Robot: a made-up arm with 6 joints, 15 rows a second.
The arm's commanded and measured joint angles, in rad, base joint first. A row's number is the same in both.
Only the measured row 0 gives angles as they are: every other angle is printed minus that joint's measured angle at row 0.
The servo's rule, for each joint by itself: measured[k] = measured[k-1] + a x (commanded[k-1-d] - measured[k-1]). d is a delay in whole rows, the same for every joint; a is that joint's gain. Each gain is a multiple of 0.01, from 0.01 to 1. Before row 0 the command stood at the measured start. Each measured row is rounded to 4 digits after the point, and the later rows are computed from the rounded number. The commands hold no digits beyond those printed.
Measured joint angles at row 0:
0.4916, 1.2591, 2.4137, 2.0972, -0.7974, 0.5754
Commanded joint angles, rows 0 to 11:
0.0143, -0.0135, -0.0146, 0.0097, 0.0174, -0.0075
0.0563, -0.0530, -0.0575, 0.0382, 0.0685, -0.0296
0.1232, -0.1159, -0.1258, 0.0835, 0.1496, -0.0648
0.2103, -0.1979, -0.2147, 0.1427, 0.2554, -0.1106
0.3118, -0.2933, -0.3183, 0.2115, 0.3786, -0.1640
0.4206, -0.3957, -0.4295, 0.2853, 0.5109, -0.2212
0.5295, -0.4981, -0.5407, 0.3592, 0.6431, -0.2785
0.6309, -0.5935, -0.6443, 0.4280, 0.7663, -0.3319
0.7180, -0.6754, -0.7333, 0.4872, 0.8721, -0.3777
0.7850, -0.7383, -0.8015, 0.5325, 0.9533, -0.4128
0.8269, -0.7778, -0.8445, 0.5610, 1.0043, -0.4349
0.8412, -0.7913, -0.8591, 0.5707, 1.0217, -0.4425
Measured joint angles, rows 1 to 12:
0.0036, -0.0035, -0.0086, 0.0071, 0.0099, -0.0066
0.0168, -0.0164, -0.0375, 0.0298, 0.0433, -0.0268
0.0434, -0.0423, -0.0896, 0.0690, 0.1039, -0.0602
0.0851, -0.0828, -0.1634, 0.1228, 0.1903, -0.1046
0.1418, -0.1375, -0.2548, 0.1876, 0.2976, -0.1569
0.2115, -0.2046, -0.3579, 0.2589, 0.4192, -0.2135
0.2910, -0.2809, -0.4658, 0.3321, 0.5468, -0.2707
0.3760, -0.3622, -0.5711, 0.4021, 0.6719, -0.3246
0.4615, -0.4436, -0.6668, 0.4642, 0.7860, -0.3713
0.5424, -0.5202, -0.7463, 0.5141, 0.8814, -0.4078
0.6135, -0.5872, -0.8042, 0.5483, 0.9515, -0.4316
0.6704, -0.6403, -0.8366, 0.5647, 0.9915, -0.4412
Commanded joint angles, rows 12 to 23:
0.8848, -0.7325, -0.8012, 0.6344, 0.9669, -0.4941
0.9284, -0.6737, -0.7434, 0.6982, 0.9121, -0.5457
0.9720, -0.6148, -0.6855, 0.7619, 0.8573, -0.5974
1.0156, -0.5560, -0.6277, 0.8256, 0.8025, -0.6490
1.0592, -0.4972, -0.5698, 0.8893, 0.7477, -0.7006
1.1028, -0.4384, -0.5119, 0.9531, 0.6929, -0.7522
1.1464, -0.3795, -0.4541, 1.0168, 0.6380, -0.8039
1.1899, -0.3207, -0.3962, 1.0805, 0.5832, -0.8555
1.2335, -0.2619, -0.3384, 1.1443, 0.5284, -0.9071
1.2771, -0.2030, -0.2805, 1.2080, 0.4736, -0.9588
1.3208, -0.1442, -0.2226, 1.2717, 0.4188, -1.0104
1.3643, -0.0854, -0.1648, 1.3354, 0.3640, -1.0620
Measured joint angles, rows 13 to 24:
0.7240, -0.6643, -0.8157, 0.6156, 0.9775, -0.4878
0.7751, -0.6667, -0.7730, 0.6759, 0.9402, -0.5388
0.8243, -0.6532, -0.7214, 0.7387, 0.8929, -0.5904
0.8721, -0.6279, -0.6661, 0.8021, 0.8414, -0.6420
0.9189, -0.5939, -0.6093, 0.8658, 0.7880, -0.6936
0.9649, -0.5535, -0.5518, 0.9295, 0.7338, -0.7452
1.0103, -0.5083, -0.4942, 0.9932, 0.6792, -0.7969
1.0552, -0.4595, -0.4364, 1.0569, 0.6245, -0.8485
1.0998, -0.4081, -0.3786, 1.1207, 0.5697, -0.9001
1.1441, -0.3548, -0.3207, 1.1844, 0.5149, -0.9518
1.1883, -0.3000, -0.2628, 1.2481, 0.4601, -1.0034
1.2323, -0.2442, -0.2050, 1.3118, 0.4053, -1.0550

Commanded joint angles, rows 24 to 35:
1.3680, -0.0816, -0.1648, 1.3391, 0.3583, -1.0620
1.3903, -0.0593, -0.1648, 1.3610, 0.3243, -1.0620
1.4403, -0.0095, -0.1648, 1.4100, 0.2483, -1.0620
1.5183, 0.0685, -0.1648, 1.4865, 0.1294, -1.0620
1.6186, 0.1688, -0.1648, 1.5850, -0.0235, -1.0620
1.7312, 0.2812, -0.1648, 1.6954, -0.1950, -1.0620
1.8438, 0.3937, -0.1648, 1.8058, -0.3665, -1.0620
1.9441, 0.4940, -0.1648, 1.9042, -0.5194, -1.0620
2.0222, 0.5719, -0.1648, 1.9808, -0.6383, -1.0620
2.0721, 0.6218, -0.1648, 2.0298, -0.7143, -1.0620
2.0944, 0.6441, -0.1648, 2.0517, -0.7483, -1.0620
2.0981, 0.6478, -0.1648, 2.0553, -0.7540, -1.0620
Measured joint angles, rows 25 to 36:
1.2662, -0.2019, -0.1813, 1.3317, 0.3785, -1.0612
1.2972, -0.1648, -0.1716, 1.3531, 0.3476, -1.0619
1.3330, -0.1244, -0.1676, 1.3946, 0.2910, -1.0620
1.3793, -0.0742, -0.1659, 1.4617, 0.1989, -1.0620
1.4391, -0.0110, -0.1653, 1.5517, 0.0721, -1.0620
1.5121, 0.0650, -0.1650, 1.6566, -0.0801, -1.0620
1.5950, 0.1505, -0.1649, 1.7655, -0.2433, -1.0620
1.6823, 0.2398, -0.1648, 1.8668, -0.4007, -1.0620
1.7673, 0.3261, -0.1648, 1.9500, -0.5361, -1.0620
1.8435, 0.4030, -0.1648, 2.0083, -0.6377, -1.0620
1.9062, 0.4657, -0.1648, 2.0400, -0.7007, -1.0620
1.9542, 0.5130, -0.1648, 2.0512, -0.7311, -1.0620

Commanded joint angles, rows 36 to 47:
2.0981, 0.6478, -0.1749, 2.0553, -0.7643, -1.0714
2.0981, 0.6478, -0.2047, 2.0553, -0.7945, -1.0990
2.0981, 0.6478, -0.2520, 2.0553, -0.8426, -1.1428
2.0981, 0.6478, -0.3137, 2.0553, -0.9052, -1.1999
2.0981, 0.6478, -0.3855, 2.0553, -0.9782, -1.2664
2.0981, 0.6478, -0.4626, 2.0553, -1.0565, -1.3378
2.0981, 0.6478, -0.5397, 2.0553, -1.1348, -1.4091
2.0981, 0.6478, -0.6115, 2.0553, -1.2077, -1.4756
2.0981, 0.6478, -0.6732, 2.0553, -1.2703, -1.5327
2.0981, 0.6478, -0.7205, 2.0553, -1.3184, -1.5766
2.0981, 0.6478, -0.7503, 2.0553, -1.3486, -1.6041
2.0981, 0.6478, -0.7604, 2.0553, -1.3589, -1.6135
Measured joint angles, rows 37 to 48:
1.9902, 0.5480, -0.1708, 2.0542, -0.7500, -1.0703
2.0172, 0.5739, -0.1908, 2.0550, -0.7754, -1.0956
2.0374, 0.5931, -0.2269, 2.0552, -0.8137, -1.1371
2.0526, 0.6073, -0.2781, 2.0553, -0.8659, -1.1924
2.0640, 0.6178, -0.3415, 2.0553, -0.9299, -1.2575
2.0725, 0.6256, -0.4129, 2.0553, -1.0021, -1.3282
2.0789, 0.6314, -0.4877, 2.0553, -1.0777, -1.3994
2.0837, 0.6357, -0.5607, 2.0553, -1.1518, -1.4665
2.0873, 0.6388, -0.6271, 2.0553, -1.2193, -1.5248
2.0900, 0.6411, -0.6822, 2.0553, -1.2758, -1.5704
2.0920, 0.6428, -0.7224, 2.0553, -1.3173, -1.6001
2.0935, 0.6441, -0.7448, 2.0553, -1.3410, -1.6119

